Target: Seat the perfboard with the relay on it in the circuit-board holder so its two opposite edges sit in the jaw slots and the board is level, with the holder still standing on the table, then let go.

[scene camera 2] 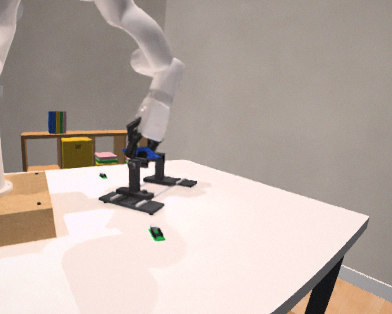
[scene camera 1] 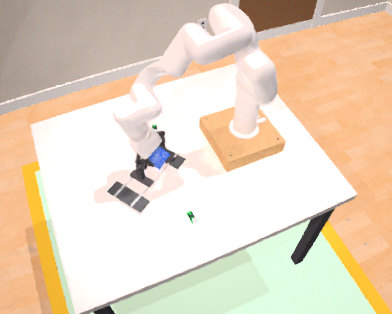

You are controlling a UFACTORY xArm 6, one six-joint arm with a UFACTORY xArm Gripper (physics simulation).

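Frame: origin at the arm's base, x ahead, y left, z up, level; millimetres.
Where they show: gripper, fingertip midpoint: [scene camera 2: 137,159] [scene camera 1: 158,158]; arm's base at its link origin: [scene camera 1: 243,128].
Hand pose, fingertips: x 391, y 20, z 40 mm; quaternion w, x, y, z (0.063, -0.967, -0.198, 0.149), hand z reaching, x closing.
Observation:
Each offset is from my fingertips to the centre of the thing. Level surfaces: height alone.
The blue perfboard @(4 mm ahead, 9 mm right, 9 mm up) [scene camera 1: 159,157] [scene camera 2: 145,152] is at the top of the black circuit-board holder @(49 mm ahead, 9 mm right, 46 mm down) [scene camera 1: 129,196] [scene camera 2: 131,201], between its two uprights. The holder stands on the white table @(104 mm down) [scene camera 1: 240,195] [scene camera 2: 240,240] on two flat feet joined by thin rods. My gripper [scene camera 1: 151,151] [scene camera 2: 143,148] points down at the holder's top and is shut on the perfboard. The fingers hide part of the board. The relay cannot be made out. Whether both edges sit in the jaw slots, and whether the board is fully level, cannot be told.
A small green board [scene camera 1: 191,217] [scene camera 2: 156,233] lies on the table near the holder. Another small green item @(30 mm back, 232 mm left, 98 mm down) [scene camera 2: 103,175] lies farther back in the second view. The arm stands on a wooden block [scene camera 1: 255,150] [scene camera 2: 27,220]. A shelf [scene camera 2: 90,133] stands behind the table.

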